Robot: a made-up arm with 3 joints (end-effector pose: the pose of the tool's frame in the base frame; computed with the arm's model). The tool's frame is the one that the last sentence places.
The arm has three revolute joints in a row. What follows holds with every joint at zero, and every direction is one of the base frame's. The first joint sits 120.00 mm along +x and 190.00 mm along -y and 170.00 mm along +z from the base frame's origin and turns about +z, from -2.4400 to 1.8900 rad. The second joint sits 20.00 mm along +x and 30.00 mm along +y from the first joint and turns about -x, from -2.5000 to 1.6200 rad. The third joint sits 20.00 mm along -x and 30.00 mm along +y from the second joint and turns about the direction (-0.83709, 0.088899, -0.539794), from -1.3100 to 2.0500 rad. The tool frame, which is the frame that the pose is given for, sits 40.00 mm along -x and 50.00 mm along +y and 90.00 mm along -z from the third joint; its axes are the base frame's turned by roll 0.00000, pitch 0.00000 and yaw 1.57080 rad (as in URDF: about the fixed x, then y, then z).
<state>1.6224 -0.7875 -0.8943</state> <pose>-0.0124 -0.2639 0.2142 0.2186 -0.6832 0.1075 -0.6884</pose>
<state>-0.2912 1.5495 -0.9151</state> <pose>0.0521 -0.1806 0.0630 0.6037 -0.1056 0.3743 0.6959</pose>
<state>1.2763 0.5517 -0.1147</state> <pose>0.0518 -0.2136 0.0523 0.1120 -0.2228 0.0366 0.9677</pose>
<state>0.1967 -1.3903 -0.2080</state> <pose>0.0516 -0.0751 0.2442 0.4204 0.5168 -0.4796 0.5710</pose>
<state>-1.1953 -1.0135 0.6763</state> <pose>0.2357 -0.1065 0.1462 0.9693 0.1509 -0.1902 0.0394</pose>
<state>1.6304 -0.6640 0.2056</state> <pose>-0.0209 -0.2353 0.1357 0.0205 0.2421 0.0339 0.9694</pose>
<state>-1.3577 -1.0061 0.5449</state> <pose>0.2515 -0.1259 0.1534 0.9593 0.1189 -0.2558 -0.0138</pose>
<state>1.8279 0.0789 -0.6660</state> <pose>0.0098 -0.2796 0.1049 0.2984 -0.2370 -0.0084 -0.9245</pose>
